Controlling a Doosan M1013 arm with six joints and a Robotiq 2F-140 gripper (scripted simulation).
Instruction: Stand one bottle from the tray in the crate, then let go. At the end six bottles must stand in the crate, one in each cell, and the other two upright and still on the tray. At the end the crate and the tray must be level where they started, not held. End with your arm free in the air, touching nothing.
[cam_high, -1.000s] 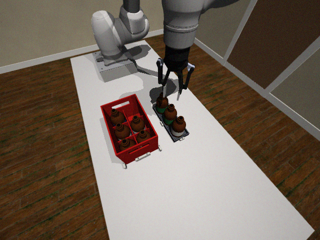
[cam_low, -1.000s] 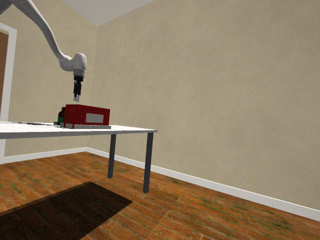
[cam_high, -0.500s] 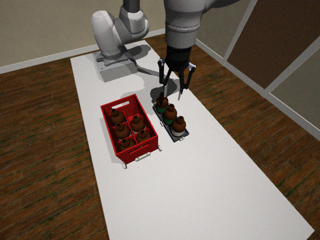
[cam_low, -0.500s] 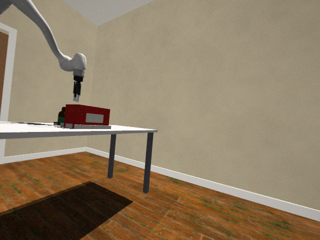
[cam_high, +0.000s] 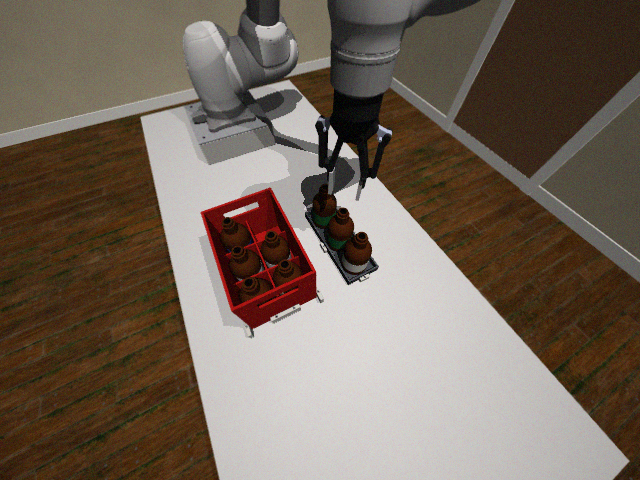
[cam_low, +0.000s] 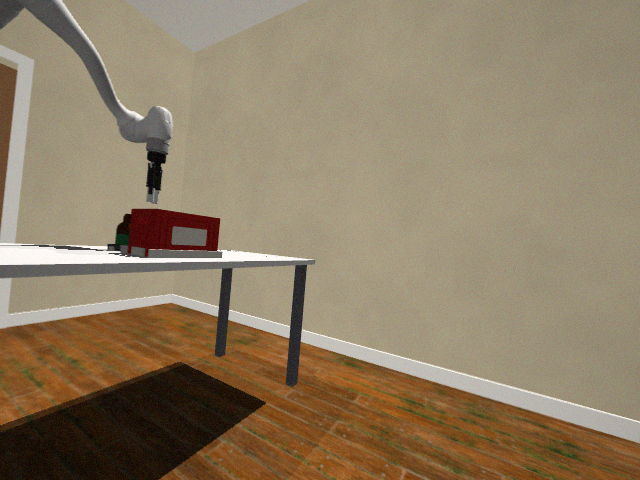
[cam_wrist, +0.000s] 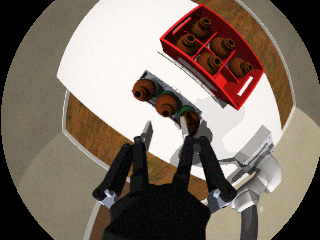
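My gripper is now 17 cm above the bottle. Also, from my hand: red crate: 23 cm to the right, 17 cm below, 2 cm behind; dark tray: 24 cm below.
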